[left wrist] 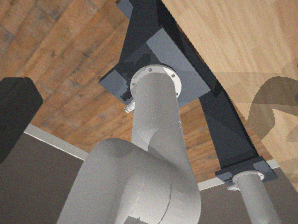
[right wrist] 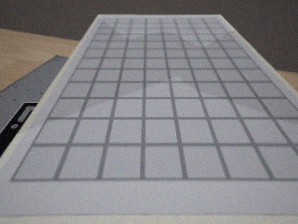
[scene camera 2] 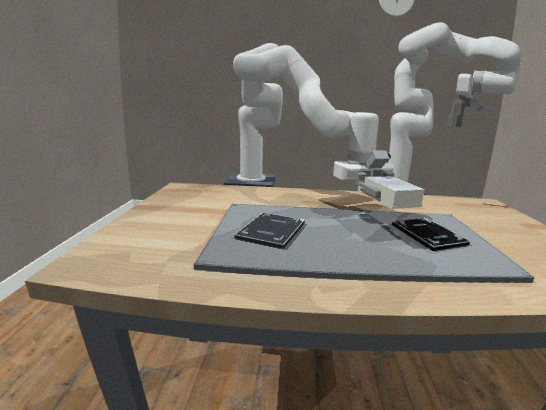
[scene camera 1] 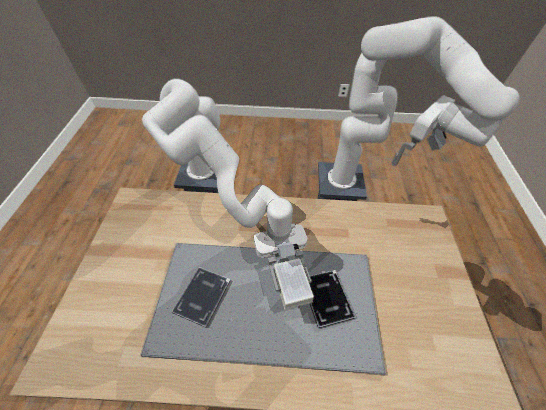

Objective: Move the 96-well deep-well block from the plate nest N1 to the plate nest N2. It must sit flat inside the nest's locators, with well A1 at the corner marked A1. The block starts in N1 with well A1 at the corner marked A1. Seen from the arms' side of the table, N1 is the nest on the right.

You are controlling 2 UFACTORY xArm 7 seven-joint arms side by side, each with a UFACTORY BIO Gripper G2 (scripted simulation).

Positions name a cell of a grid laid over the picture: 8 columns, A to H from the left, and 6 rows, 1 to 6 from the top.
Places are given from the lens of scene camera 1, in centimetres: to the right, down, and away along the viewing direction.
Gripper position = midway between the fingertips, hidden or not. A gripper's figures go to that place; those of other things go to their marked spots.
left gripper (scene camera 1: F3): 46, -18, 101
right gripper (scene camera 1: E5): 6, 24, 87
deep-well block (scene camera 1: E5): 6, 25, 84
nest N2 (scene camera 1: E5): 20, 30, 96
The marked spots on the nest N2 and the deep-well block are 18 cm apart.
